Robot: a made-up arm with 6 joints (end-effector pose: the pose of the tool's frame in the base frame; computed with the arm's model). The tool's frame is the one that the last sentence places. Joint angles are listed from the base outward.
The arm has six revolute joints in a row. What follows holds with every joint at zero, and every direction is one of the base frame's. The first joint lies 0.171 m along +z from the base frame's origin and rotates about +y. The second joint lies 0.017 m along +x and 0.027 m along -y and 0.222 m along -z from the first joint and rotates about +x. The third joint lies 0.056 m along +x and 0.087 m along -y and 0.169 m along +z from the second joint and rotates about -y. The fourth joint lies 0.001 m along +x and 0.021 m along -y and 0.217 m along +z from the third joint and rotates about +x. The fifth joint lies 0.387 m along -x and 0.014 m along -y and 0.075 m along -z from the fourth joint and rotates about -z. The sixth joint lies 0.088 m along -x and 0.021 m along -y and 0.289 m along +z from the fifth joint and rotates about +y. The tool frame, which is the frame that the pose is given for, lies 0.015 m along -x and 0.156 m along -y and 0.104 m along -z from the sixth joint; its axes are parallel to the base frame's.
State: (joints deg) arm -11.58 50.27 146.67 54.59 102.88 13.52
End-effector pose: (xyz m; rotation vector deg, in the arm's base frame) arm 0.4088 0.2536 -0.3644 147.60 -68.80 13.53
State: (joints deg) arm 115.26 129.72 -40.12 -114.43 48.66 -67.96
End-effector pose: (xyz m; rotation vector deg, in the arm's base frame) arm -0.4829 -0.6328 0.5619 -14.54 33.23 -21.75
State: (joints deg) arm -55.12 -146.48 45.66 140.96 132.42 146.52
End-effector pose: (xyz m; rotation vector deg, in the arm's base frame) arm -0.2416 0.3223 -0.0271 118.06 70.80 -23.50
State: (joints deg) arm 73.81 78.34 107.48 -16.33 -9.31 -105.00
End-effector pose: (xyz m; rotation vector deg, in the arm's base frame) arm -0.5620 0.2244 0.3084 -80.05 -102.01 -38.77
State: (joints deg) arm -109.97 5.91 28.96 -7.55 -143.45 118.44
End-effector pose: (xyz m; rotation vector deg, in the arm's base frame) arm -0.1814 -0.1273 -0.2010 -109.36 -5.99 -88.51
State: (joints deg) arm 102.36 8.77 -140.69 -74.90 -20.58 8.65
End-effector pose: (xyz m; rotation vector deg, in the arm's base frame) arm -0.2900 -0.0959 -0.4830 -62.27 -75.53 -68.84
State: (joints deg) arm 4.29 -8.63 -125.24 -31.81 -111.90 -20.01
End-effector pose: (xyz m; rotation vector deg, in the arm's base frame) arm 0.4389 -0.0619 0.0701 115.73 97.29 50.94
